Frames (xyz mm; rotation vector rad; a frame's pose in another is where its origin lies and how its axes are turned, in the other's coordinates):
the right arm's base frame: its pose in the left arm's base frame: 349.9 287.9 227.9 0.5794 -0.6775 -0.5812
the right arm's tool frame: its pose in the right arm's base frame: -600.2 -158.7 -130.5 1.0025 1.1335 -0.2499
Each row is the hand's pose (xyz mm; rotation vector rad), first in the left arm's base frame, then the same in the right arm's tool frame.
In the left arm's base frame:
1: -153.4 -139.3 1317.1 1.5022 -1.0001 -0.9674
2: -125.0 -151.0 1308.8 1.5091 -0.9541 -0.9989
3: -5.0 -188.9 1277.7 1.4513 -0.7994 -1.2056
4: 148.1 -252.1 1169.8 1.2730 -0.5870 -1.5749
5: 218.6 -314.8 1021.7 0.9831 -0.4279 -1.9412
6: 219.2 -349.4 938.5 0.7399 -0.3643 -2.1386
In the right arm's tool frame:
1: -525.5 1570.8 390.4 0.0975 -1.3626 0.3109
2: -498.5 1570.2 407.2 0.1033 -1.3562 0.2612
3: -383.1 1569.6 466.1 0.0927 -1.4172 0.0299
4: -227.4 1505.5 569.8 0.0620 -1.5720 -0.3535
5: -145.7 1387.1 670.5 -0.0026 -1.7785 -0.7294
6: -137.7 1313.2 721.4 -0.0794 -1.9284 -0.9445

